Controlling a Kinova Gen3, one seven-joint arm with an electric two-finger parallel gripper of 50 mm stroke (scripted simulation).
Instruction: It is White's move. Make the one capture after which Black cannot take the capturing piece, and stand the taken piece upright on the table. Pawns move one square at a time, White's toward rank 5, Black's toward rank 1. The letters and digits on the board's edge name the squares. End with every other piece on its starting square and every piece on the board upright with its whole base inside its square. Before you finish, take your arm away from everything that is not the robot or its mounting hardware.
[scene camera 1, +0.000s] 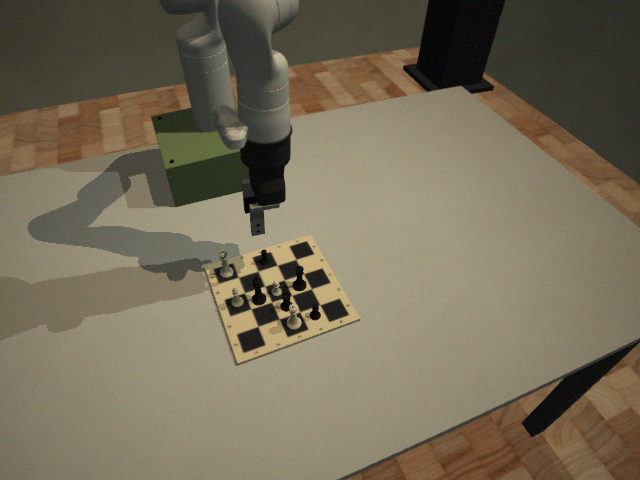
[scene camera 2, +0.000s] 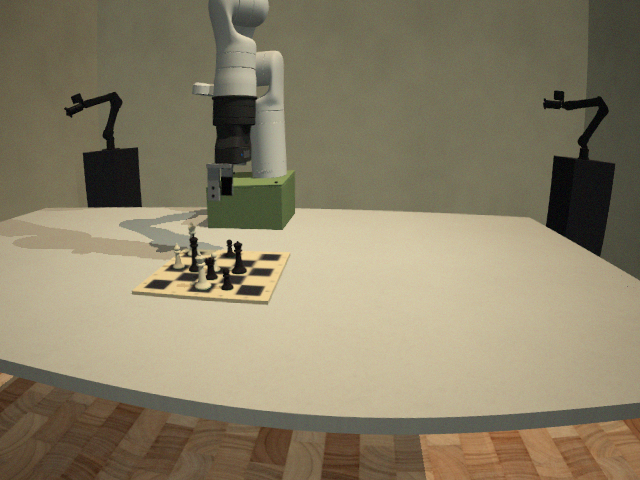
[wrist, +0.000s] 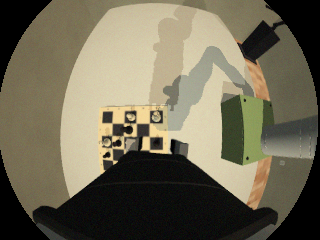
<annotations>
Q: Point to my gripper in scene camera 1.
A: At 254, 222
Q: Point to a chessboard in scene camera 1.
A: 254, 331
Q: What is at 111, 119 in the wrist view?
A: A chessboard.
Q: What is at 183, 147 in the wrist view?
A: My gripper.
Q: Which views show my gripper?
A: Scene camera 1, scene camera 2 and the wrist view: all of them.
</annotations>
